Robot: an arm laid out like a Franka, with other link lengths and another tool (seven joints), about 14 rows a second.
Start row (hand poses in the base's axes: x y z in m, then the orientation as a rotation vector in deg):
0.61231 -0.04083 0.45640 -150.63 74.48 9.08
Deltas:
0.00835 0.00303 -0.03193 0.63 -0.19 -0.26
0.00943 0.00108 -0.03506 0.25 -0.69 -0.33
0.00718 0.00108 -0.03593 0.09 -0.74 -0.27
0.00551 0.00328 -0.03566 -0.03 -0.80 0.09
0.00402 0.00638 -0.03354 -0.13 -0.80 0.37
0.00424 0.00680 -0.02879 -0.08 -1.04 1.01
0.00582 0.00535 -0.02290 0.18 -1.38 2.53
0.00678 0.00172 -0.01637 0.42 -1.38 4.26
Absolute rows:
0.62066 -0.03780 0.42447 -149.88 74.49 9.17
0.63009 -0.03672 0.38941 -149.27 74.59 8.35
0.63727 -0.03564 0.35348 -148.81 74.65 7.38
0.64278 -0.03236 0.31782 -148.68 74.28 6.33
0.64680 -0.02598 0.28428 -148.81 73.58 5.27
0.65104 -0.01918 0.25549 -149.25 71.96 4.04
0.65686 -0.01383 0.23259 -150.29 68.15 2.80
0.66364 -0.01211 0.21622 -152.01 61.98 2.03

